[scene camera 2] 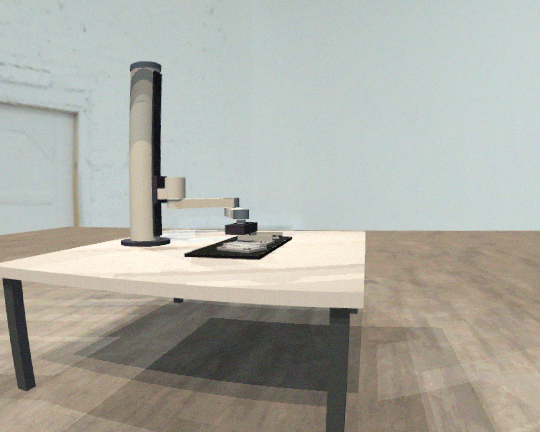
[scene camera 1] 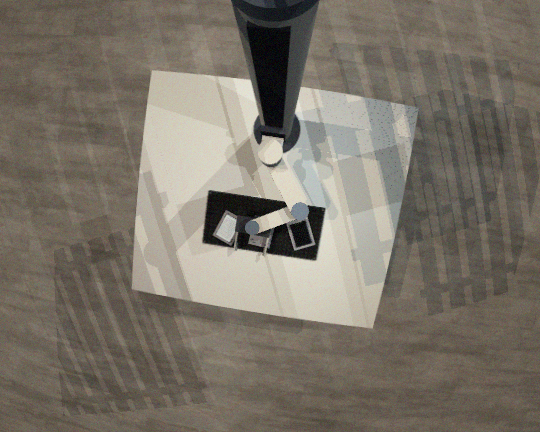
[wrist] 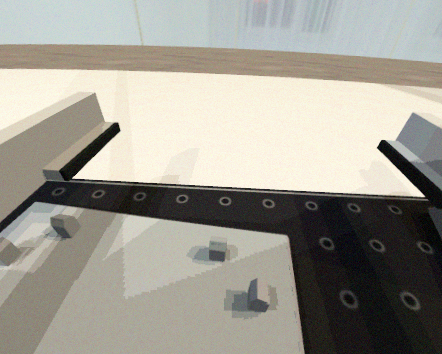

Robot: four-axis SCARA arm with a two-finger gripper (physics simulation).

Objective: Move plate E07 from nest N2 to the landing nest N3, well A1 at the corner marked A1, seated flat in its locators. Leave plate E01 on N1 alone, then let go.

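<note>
The gripper (scene camera 1: 250, 246) (scene camera 2: 260, 236) (wrist: 250, 137) is open, low over the black board, with its fingers wide apart and nothing between them. In the wrist view a flat grey nest (wrist: 200, 310) with small locator blocks lies below and before the fingers; no plate shows on its visible part. In the first scene view this middle nest (scene camera 1: 259, 240) is partly under the arm. A white plate (scene camera 1: 226, 228) lies in the left nest, turned at an angle. The right nest place (scene camera 1: 312, 233) shows a light rim around a dark middle. Labels N1, N2, N3, E01, E07 and A1 are not legible.
The black board (scene camera 1: 217, 200) (scene camera 2: 200, 254) (wrist: 370, 272) has rows of ringed holes and lies on the pale table (scene camera 1: 200, 280) (scene camera 2: 320, 280) (wrist: 250, 110). The arm's column (scene camera 2: 142, 160) stands behind the board. The arm link (scene camera 1: 276, 219) passes above the middle nest and reaches toward the right one.
</note>
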